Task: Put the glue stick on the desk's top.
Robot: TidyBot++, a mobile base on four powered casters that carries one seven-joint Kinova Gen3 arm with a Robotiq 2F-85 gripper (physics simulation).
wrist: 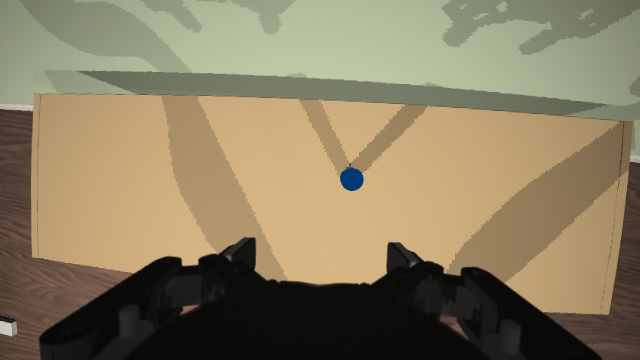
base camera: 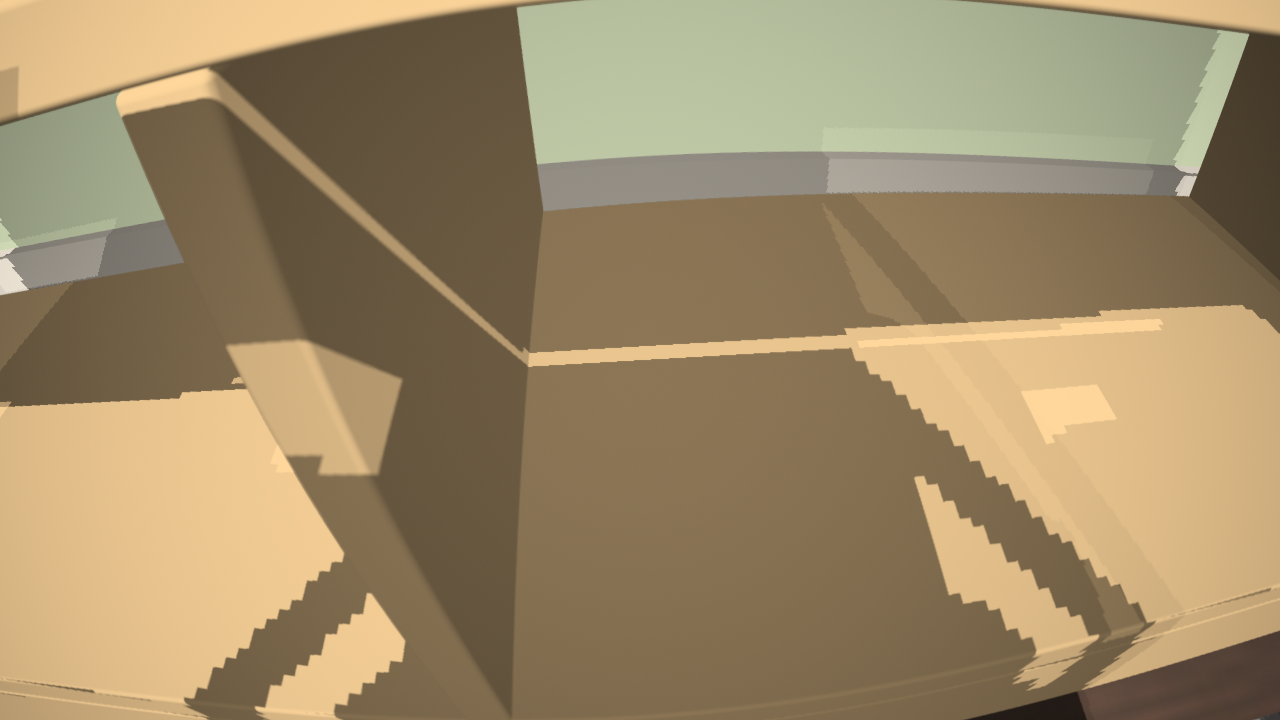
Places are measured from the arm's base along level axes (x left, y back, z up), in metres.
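Pixels of known places: gripper, fingertip midpoint: point(wrist: 321, 254).
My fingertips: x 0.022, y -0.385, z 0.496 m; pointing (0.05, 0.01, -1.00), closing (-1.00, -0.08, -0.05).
Ahead of a thing's pixels: the offset from my fingertips to its top centre. "pt": to the spot under its first point. Level surfaces: height alone.
The glue stick @(dy -0.046, dx -0.026, dz -0.168 m) point(wrist: 352, 179) stands upright on the broad top of a light wooden unit point(wrist: 320, 225). Seen from above, it shows as a round blue end in the wrist view, a little right of the middle. My gripper point(wrist: 321, 254) is open and empty, with its fingertips wide apart. In that view the glue stick lies beyond the fingertips, slightly right of the midline between them. The glue stick and the gripper do not show in the base camera view. I cannot tell whether this wooden unit is the desk.
In the base camera view, an upright divider @(pt dy +0.126, dx +0.045, dz -0.677 m) point(base camera: 429, 358) splits the unit's open compartments, under its top board @(pt dy +0.185, dx +0.038, dz -0.561 m) point(base camera: 223, 26). A green wall point(wrist: 320, 45) stands behind. Dark wooden floor @(dz -0.892 m) point(wrist: 60, 295) shows beside the unit, with a small white piece point(wrist: 7, 326) at lower left.
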